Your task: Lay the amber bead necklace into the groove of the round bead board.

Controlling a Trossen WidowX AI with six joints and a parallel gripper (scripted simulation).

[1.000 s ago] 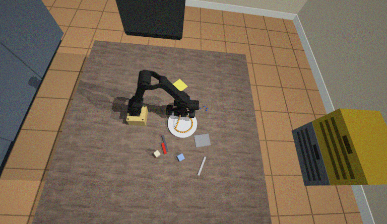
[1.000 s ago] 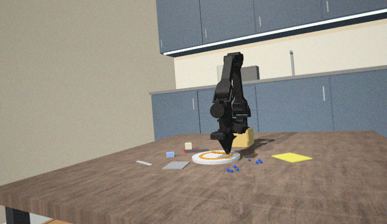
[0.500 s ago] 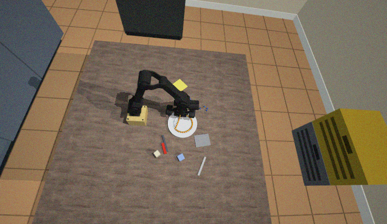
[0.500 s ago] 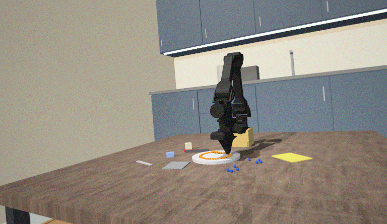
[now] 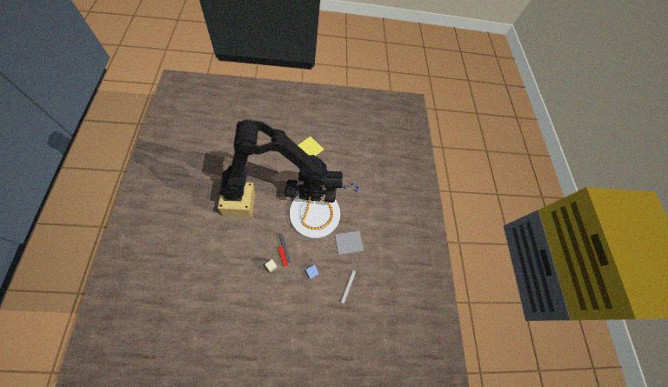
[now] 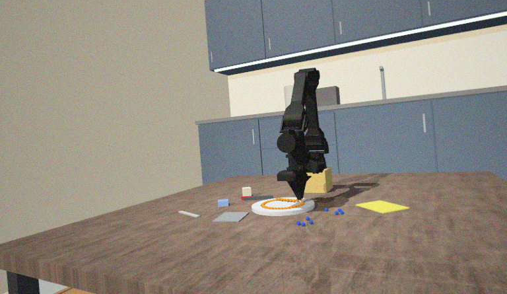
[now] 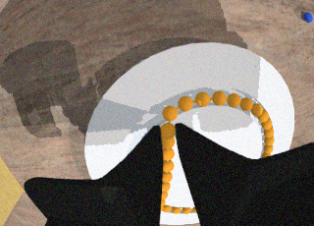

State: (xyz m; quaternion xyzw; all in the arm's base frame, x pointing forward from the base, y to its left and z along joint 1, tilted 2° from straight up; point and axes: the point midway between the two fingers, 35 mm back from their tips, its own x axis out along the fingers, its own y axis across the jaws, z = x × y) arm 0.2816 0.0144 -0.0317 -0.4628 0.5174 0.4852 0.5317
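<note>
Right now the red stick is 21 cm to the right of my gripper tip, 9 cm behind it and 2 cm below it. Round my gripper tip: yellow sheet (24 cm to the left, 2 cm below, 2 cm behind); then light blue cube (28 cm to the right, 2 cm ahead, 1 cm below); then grey square tile (16 cm to the right, 16 cm ahead, 2 cm below).
</note>
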